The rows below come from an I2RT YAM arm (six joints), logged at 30 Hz.
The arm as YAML. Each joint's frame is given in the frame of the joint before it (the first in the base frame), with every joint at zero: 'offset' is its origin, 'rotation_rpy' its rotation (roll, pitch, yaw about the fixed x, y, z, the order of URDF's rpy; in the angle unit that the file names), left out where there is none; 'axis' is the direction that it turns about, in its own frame. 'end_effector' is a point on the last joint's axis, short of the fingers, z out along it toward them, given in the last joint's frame.
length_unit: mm
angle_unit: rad
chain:
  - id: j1
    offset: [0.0, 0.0, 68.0]
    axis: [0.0, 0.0, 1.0]
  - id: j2
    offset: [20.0, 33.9, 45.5]
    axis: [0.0, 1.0, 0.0]
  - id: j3
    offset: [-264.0, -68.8, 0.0]
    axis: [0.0, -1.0, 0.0]
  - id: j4
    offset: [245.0, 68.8, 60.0]
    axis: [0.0, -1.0, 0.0]
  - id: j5
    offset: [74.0, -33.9, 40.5]
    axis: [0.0, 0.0, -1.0]
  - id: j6
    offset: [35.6, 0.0, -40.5]
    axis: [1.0, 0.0, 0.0]
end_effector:
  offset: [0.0, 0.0, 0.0]
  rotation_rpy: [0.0, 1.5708, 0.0]
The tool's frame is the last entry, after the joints.
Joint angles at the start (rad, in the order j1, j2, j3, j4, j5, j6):
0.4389 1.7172 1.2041 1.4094 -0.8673 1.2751
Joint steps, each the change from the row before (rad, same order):
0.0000 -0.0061 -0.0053 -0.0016 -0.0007 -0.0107
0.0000 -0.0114 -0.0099 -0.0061 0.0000 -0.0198
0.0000 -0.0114 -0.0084 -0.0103 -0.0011 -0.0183
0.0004 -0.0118 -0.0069 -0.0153 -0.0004 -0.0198
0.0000 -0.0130 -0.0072 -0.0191 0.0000 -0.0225
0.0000 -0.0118 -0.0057 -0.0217 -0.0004 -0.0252
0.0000 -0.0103 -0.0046 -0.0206 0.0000 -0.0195
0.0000 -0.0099 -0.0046 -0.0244 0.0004 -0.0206
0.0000 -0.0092 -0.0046 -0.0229 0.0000 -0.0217
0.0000 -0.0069 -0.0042 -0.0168 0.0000 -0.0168
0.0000 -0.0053 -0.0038 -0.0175 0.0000 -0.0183
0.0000 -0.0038 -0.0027 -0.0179 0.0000 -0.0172
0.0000 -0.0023 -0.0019 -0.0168 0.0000 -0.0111
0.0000 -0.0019 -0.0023 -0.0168 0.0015 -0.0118
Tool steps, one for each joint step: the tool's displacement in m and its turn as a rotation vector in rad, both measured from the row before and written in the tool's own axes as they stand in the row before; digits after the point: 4 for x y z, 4 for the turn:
0.0001 0.0015 -0.0004 0.0003 0.0008 -0.0101
0.0002 0.0025 -0.0008 0.0028 0.0009 -0.0163
0.0000 0.0023 -0.0006 0.0041 0.0026 -0.0127
-0.0002 0.0022 -0.0003 0.0058 0.0029 -0.0117
-0.0003 0.0022 -0.0004 0.0080 0.0031 -0.0123
-0.0003 0.0017 -0.0003 0.0091 0.0043 -0.0133
-0.0003 0.0014 -0.0002 0.0088 0.0039 -0.0081
0.0000 0.0009 -0.0003 0.0113 0.0049 -0.0060
0.0001 0.0008 -0.0004 0.0106 0.0053 -0.0077
0.0003 0.0005 -0.0004 0.0081 0.0042 -0.0060
0.0006 -0.0001 -0.0004 0.0091 0.0049 -0.0061
0.0007 -0.0005 -0.0003 0.0094 0.0054 -0.0044
0.0008 -0.0008 -0.0002 0.0091 0.0054 0.0014
0.0010 -0.0010 -0.0003 0.0103 0.0045 0.0013

